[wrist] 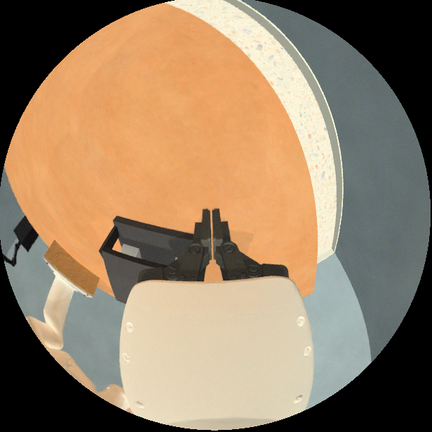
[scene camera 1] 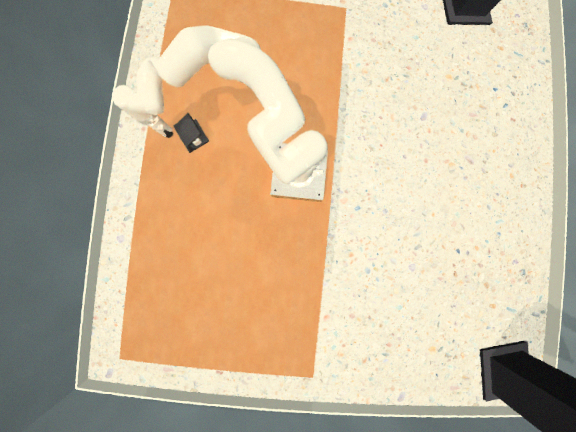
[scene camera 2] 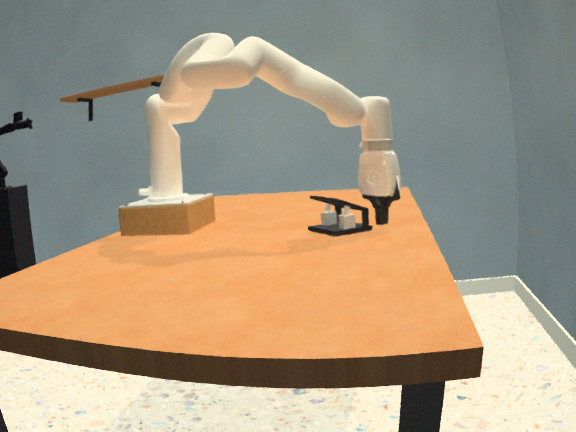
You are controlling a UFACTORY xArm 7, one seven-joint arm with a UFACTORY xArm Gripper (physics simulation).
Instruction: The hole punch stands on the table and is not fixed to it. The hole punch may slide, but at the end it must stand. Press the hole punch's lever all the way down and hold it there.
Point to a black hole punch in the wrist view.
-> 146,241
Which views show the black hole punch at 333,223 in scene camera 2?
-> The wrist view, scene camera 1 and scene camera 2: all of them.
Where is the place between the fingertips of my gripper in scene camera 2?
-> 382,224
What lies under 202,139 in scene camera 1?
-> A black hole punch.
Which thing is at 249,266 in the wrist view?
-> My gripper.
